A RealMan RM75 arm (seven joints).
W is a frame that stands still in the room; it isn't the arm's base.
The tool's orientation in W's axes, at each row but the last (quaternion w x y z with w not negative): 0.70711, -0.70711, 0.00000, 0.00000; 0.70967, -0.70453, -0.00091, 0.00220; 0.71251, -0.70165, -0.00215, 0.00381; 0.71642, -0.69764, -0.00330, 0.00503; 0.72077, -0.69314, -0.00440, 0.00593; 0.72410, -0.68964, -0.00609, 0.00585
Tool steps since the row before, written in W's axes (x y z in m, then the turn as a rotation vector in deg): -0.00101, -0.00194, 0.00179, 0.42, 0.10, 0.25; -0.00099, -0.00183, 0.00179, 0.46, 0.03, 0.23; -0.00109, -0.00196, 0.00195, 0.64, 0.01, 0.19; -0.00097, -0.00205, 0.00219, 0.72, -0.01, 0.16; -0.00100, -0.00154, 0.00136, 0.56, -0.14, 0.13; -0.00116, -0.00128, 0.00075, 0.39, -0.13, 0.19
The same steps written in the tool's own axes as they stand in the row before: -0.00101, -0.00179, -0.00194, 0.42, -0.25, 0.10; -0.00100, -0.00180, -0.00181, 0.46, -0.23, 0.03; -0.00111, -0.00198, -0.00192, 0.64, -0.19, 0.01; -0.00100, -0.00224, -0.00198, 0.72, -0.16, -0.01; -0.00103, -0.00142, -0.00147, 0.56, -0.14, -0.14; -0.00118, -0.00081, -0.00122, 0.39, -0.20, -0.13
